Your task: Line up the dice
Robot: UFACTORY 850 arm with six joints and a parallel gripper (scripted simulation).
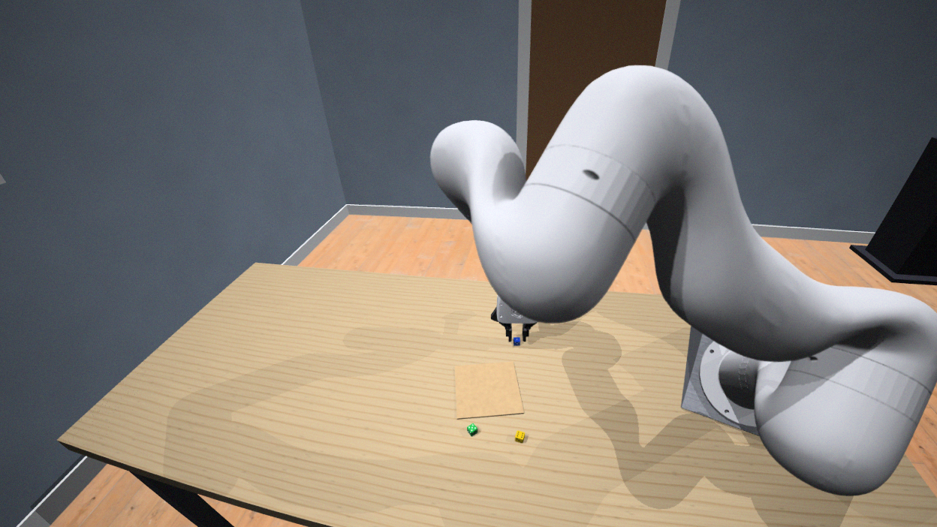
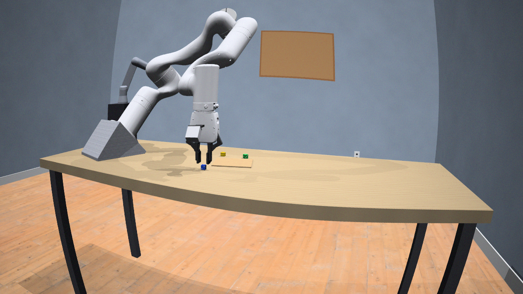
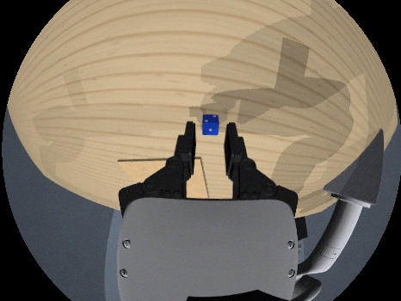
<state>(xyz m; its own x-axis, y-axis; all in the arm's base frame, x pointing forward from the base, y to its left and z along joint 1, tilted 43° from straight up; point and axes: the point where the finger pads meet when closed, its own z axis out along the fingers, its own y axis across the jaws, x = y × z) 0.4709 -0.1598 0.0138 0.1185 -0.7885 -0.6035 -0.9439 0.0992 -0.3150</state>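
My gripper is now 30 mm above the blue die. Round my hand: yellow die: 30 mm behind, 260 mm to the left, 30 mm below; then tan mat: 50 mm ahead, 150 mm to the left, 40 mm below; then green die: 70 mm ahead, 250 mm to the left, 30 mm below.
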